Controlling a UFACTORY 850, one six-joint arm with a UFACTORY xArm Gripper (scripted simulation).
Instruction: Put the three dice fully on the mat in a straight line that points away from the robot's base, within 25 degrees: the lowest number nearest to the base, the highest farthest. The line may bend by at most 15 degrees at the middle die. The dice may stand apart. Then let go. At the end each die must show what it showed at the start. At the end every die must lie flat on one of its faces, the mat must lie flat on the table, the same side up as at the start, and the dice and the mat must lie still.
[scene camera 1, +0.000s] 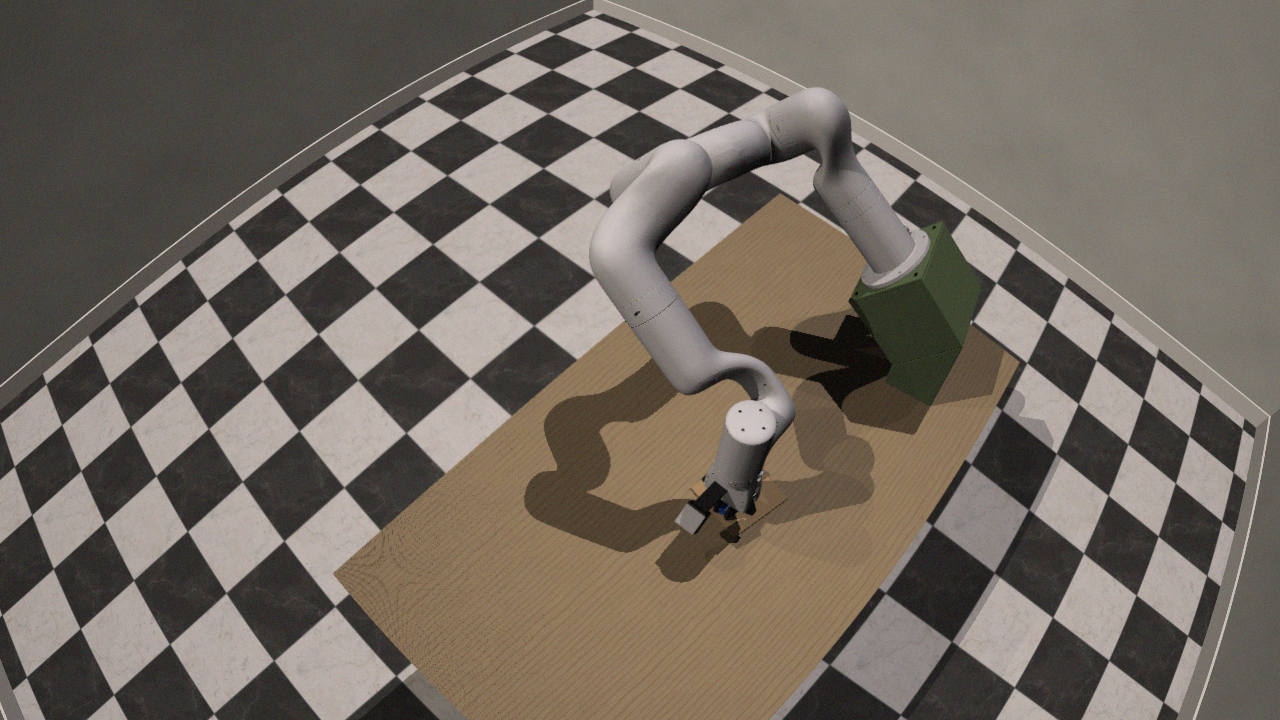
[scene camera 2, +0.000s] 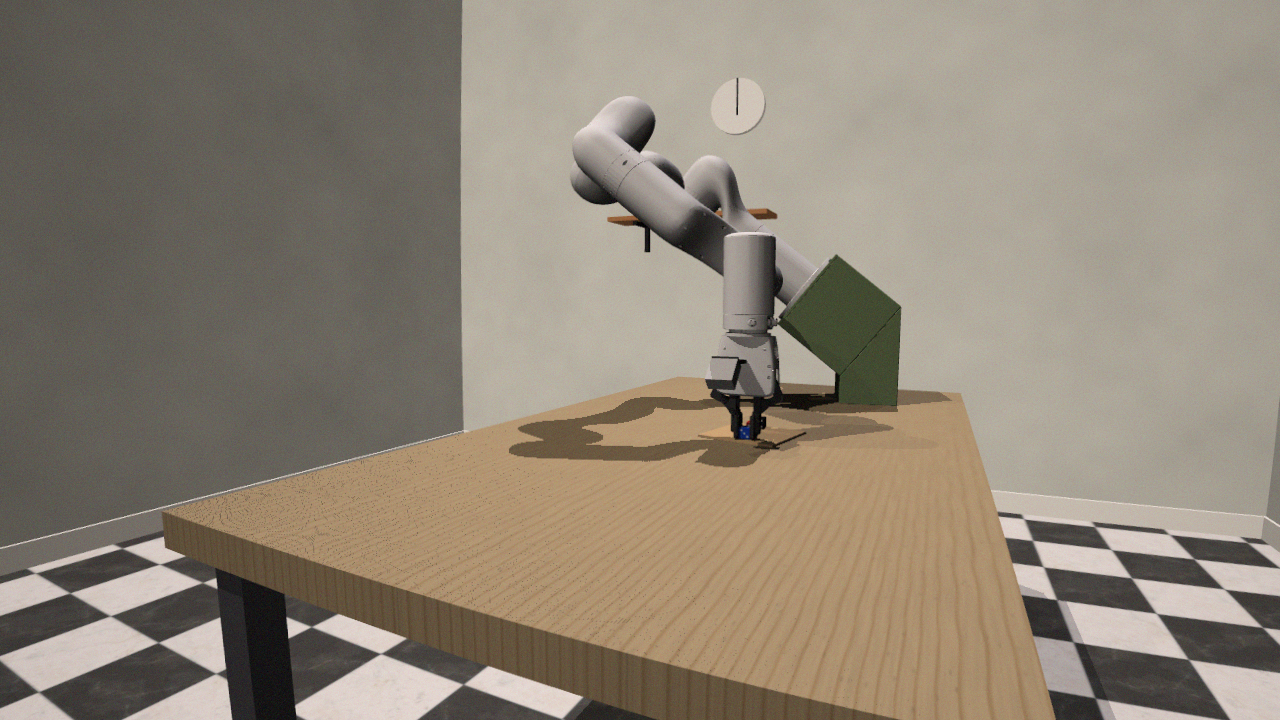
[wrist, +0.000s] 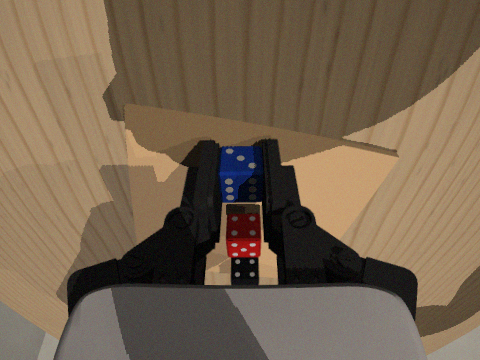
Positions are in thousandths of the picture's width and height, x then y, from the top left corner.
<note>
In view: the gripper (scene camera 2: 582, 608), a blue die (wrist: 501, 479) and a black die (wrist: 509, 751).
The gripper shows as well in scene camera 1 (scene camera 1: 566, 709) and in the wrist view (wrist: 503, 451).
</note>
